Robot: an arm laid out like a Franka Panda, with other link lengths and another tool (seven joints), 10 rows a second.
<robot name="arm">
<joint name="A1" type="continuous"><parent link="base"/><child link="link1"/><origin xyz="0.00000 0.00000 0.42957" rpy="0.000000 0.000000 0.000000"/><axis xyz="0 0 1"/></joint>
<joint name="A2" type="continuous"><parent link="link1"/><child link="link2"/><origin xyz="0.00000 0.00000 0.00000" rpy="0.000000 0.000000 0.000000"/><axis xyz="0 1 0"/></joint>
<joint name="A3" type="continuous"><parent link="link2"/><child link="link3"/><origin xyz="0.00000 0.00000 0.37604" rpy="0.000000 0.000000 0.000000"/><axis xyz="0 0 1"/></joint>
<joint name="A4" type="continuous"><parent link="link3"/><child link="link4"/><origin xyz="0.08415 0.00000 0.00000" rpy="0.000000 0.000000 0.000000"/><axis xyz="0 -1 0"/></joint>
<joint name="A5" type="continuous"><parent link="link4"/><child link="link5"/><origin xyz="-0.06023 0.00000 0.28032" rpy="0.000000 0.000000 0.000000"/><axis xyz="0 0 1"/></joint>
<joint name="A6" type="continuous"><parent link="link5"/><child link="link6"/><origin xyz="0.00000 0.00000 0.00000" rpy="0.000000 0.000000 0.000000"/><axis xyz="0 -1 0"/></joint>
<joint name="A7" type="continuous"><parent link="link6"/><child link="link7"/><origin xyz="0.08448 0.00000 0.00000" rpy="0.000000 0.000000 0.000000"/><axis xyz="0 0 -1"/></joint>
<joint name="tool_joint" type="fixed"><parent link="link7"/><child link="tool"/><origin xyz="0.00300 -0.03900 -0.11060" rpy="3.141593 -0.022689 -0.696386"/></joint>
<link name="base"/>
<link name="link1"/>
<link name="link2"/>
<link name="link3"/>
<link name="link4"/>
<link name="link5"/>
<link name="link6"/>
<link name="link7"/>
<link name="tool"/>
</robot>
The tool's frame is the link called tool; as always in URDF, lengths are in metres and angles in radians. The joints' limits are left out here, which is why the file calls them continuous.
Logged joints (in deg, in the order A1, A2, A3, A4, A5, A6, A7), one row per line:
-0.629, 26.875, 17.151, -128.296, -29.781, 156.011, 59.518
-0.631, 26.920, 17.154, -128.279, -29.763, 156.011, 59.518
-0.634, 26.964, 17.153, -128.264, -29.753, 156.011, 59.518
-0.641, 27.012, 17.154, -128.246, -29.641, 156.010, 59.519
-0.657, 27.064, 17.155, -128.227, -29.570, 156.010, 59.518
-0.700, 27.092, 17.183, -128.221, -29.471, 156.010, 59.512
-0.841, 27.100, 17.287, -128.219, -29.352, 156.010, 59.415
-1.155, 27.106, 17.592, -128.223, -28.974, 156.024, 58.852
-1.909, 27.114, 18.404, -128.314, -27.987, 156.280, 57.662
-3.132, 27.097, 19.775, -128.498, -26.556, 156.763, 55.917
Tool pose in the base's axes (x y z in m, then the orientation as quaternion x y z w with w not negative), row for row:
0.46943, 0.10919, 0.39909, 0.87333, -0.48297, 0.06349, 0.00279
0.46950, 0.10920, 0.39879, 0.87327, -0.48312, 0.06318, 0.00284
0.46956, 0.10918, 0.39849, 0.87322, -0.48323, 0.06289, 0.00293
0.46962, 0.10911, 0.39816, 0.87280, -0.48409, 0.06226, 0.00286
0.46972, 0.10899, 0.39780, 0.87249, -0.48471, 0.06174, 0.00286
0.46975, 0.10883, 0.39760, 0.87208, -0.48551, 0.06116, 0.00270
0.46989, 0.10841, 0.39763, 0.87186, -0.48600, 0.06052, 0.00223
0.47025, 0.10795, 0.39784, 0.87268, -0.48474, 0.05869, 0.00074
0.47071, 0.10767, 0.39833, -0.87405, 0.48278, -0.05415, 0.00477
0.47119, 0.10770, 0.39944, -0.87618, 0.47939, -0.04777, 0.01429
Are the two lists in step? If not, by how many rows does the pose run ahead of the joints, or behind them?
They are in step.
